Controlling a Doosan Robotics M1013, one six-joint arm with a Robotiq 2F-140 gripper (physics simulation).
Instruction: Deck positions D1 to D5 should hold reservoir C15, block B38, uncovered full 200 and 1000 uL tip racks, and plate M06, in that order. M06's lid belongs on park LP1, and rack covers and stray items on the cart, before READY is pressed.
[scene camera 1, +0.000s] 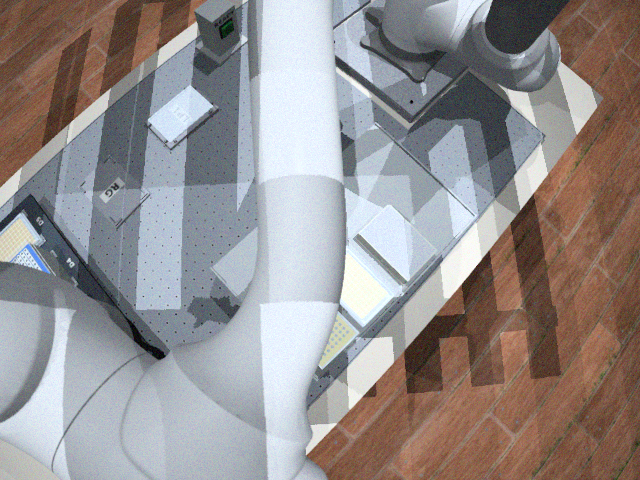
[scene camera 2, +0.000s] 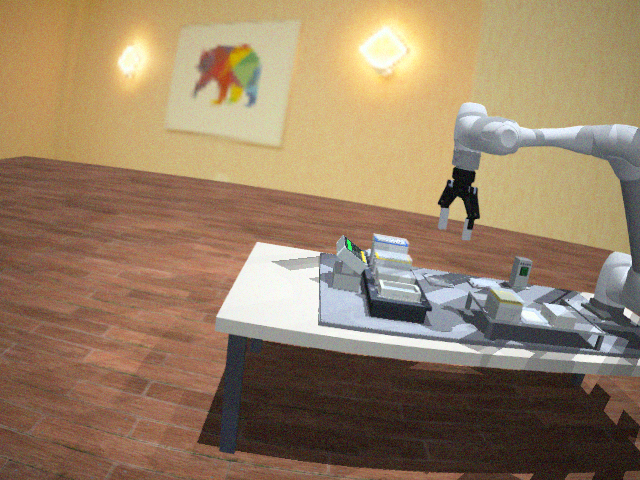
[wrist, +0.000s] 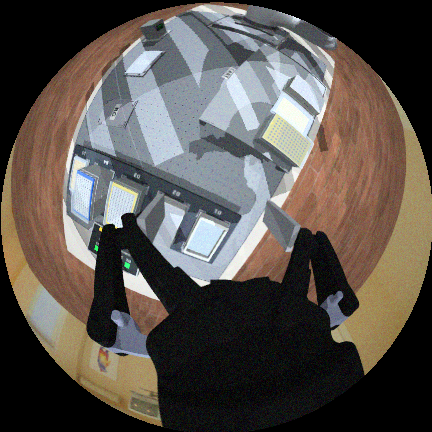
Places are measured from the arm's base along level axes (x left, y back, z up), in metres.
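Pixels of known places: gripper, between the fingertips: (scene camera 2: 453, 234) (wrist: 216, 207); arm's base, origin of its link: (scene camera 1: 408, 44) (scene camera 2: 605, 314).
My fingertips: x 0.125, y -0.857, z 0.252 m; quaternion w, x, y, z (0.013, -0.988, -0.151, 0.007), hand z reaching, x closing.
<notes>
Ahead of a thing's pixels: the offset from my fingertips to its top centre. "spot": to the spot under its first point.
My gripper (scene camera 2: 454, 227) (wrist: 216, 207) is open and empty, high above the table; the arm hides it in scene camera 1. On the deck (scene camera 2: 395, 310) (wrist: 155, 183), the reservoir @[dx +0.047, dy -0.155, dz -0.180 m] (scene camera 2: 399, 290) (wrist: 205, 236) is at D1. A pale block @[dx -0.077, dy -0.144, dz -0.170 m] (wrist: 174, 217) at D2 is partly behind a finger. An uncovered yellow tip rack @[dx -0.200, dy -0.133, dz -0.141 m] (scene camera 2: 392, 258) (wrist: 121, 200) is at D3, an uncovered blue rack @[dx -0.324, dy -0.122, dz -0.108 m] (scene camera 2: 391, 240) (wrist: 85, 195) at D4, and a cream plate (scene camera 1: 18, 232) (wrist: 76, 172) at D5. Park LP1 @[spot: dx -0.394, dy +0.348, dz -0.252 m] (scene camera 1: 180, 116) (wrist: 144, 63) looks pale; a clear lid there cannot be told.
The cart @[dx +0.078, dy +0.351, dz -0.204 m] (scene camera 1: 235, 273) (wrist: 230, 105) holds a yellow-topped item @[dx +0.129, dy +0.182, dz -0.149 m] (scene camera 1: 337, 338) (wrist: 286, 140), a cream-topped item @[dx +0.140, dy +0.290, dz -0.194 m] (scene camera 1: 364, 286) (wrist: 291, 112) and a pale box-like cover @[dx +0.151, dy +0.397, dz -0.168 m] (scene camera 1: 392, 240) (wrist: 306, 91). READY box @[dx -0.480, dy +0.564, dz -0.140 m] (scene camera 1: 219, 31) (scene camera 2: 521, 272) (wrist: 153, 30), RG pad @[dx -0.391, dy +0.126, dz -0.256 m] (scene camera 1: 113, 193) and status display @[spot: dx -0.139, dy -0.298, dz -0.133 m] (scene camera 2: 350, 250) stand around.
</notes>
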